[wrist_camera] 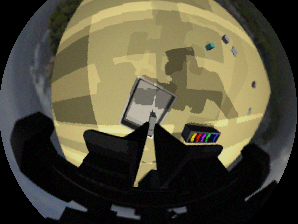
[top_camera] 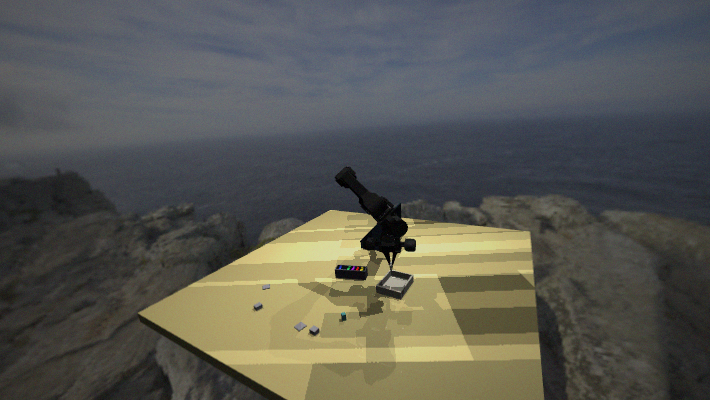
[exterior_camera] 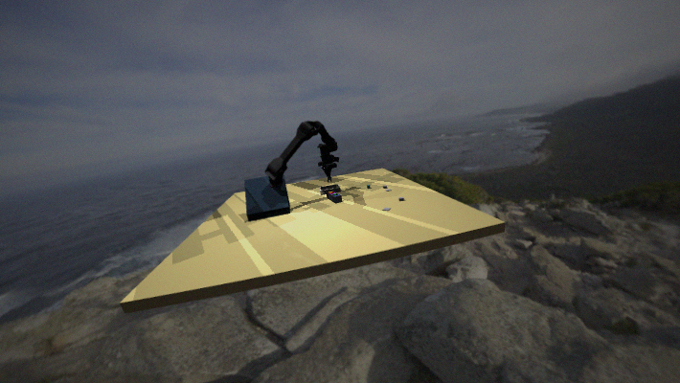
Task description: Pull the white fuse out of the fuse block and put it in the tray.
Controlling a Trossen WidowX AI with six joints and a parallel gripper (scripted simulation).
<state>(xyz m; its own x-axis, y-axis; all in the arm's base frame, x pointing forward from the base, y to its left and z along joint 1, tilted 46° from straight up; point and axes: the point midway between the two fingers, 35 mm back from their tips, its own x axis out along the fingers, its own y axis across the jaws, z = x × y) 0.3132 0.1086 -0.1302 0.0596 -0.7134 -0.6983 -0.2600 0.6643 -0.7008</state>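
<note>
My gripper tip is 90 mm above the tray, 10 mm to the right of it and 10 mm past it. From my gripper tip the other things lie so: white fuse 10 mm below; teal cylinder 240 mm ahead, 90 mm below, 80 mm to the right.
</note>
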